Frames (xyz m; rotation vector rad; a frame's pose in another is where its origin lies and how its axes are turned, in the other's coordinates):
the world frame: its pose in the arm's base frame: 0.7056 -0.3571 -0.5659 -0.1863 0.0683 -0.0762
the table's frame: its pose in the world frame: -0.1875 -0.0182 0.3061 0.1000 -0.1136 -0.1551
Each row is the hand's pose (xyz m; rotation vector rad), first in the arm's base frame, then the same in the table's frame.
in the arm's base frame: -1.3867 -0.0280 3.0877 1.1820 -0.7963 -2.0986
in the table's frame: -1.6914 -0.4553 3.4453 1.1892 -0.5149 -1.9964
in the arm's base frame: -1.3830 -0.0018 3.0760 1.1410 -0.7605 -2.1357
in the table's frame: -1.6944 -0.4280 3.4361 1.1440 -0.4830 -2.0274
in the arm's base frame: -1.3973 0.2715 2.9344 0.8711 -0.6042 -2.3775
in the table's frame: -1.7781 -0.1535 3.3239 0.8528 -0.3512 -2.2362
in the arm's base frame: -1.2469 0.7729 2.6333 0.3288 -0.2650 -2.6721
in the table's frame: -1.7629 0.3931 3.0678 0.2845 -0.0761 -2.4741
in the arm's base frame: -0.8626 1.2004 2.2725 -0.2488 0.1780 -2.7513
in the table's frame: -1.5084 0.9256 2.7328 -0.3104 0.2800 -2.5082
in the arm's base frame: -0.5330 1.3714 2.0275 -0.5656 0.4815 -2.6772
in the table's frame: -1.2427 1.1868 2.4895 -0.6378 0.5277 -2.4180
